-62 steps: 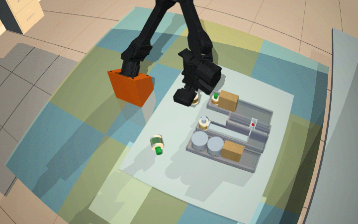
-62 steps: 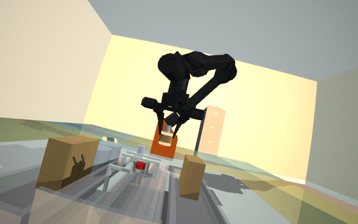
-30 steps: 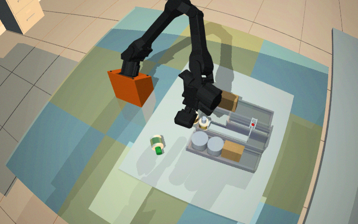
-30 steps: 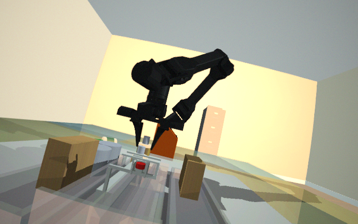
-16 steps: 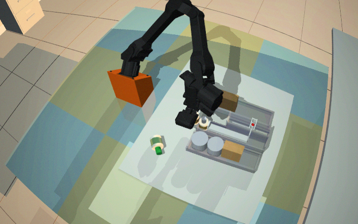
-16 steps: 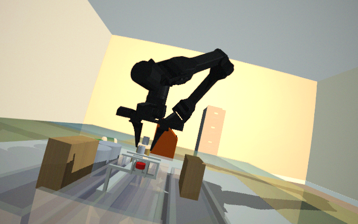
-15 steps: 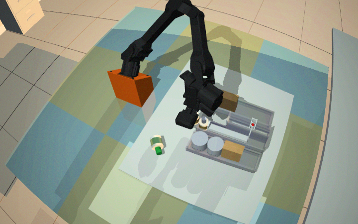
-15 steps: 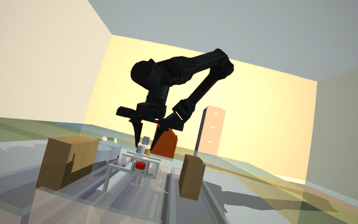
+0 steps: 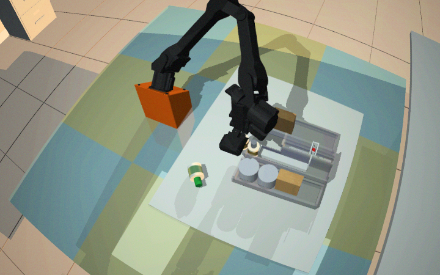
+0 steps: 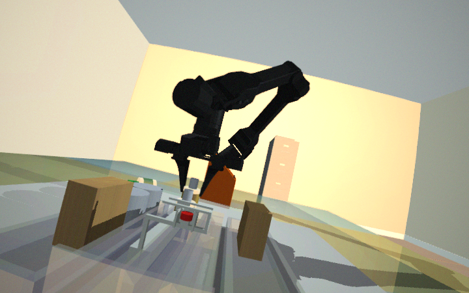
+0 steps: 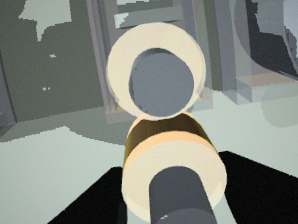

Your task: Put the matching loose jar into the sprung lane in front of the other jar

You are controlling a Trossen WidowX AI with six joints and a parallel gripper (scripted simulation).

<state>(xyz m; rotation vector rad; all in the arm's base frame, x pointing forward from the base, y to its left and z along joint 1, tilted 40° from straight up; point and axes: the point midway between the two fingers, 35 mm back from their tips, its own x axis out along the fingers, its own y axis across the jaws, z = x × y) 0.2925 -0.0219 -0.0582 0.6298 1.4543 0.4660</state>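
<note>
Right now my gripper tip is 190 mm short of the sprung lane, 30 mm above it and 10 mm to the right of it. Round my gripper tip: red marker: 220 mm ahead, 20 mm to the left, 20 mm above.
</note>
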